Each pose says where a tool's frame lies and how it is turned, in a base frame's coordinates. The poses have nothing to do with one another.
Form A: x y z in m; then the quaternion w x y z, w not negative.
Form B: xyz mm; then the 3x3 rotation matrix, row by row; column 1 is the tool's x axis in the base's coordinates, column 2 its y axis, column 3 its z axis. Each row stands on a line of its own. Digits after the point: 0 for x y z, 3 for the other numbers.
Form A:
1: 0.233 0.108 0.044 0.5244 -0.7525 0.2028 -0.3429
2: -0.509 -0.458 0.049 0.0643 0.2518 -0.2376 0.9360
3: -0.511 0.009 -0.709 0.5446 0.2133 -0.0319 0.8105
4: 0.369 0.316 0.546 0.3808 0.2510 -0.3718 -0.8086
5: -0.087 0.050 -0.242 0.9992 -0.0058 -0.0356 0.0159
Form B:
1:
233 108 44
0.683 0.054 0.729
-0.665 -0.368 0.650
0.303 -0.928 -0.215

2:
-509 -458 49
-0.865 -0.240 0.441
0.001 -0.879 -0.477
0.502 -0.412 0.760

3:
-511 9 -709
-0.316 -0.896 0.311
0.869 -0.405 -0.284
0.380 0.181 0.907

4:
369 316 546
-0.584 0.429 -0.689
-0.802 -0.434 0.410
-0.123 0.792 0.598

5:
-87 50 -242
0.997 -0.031 -0.071
0.032 0.999 0.010
0.071 -0.013 0.997

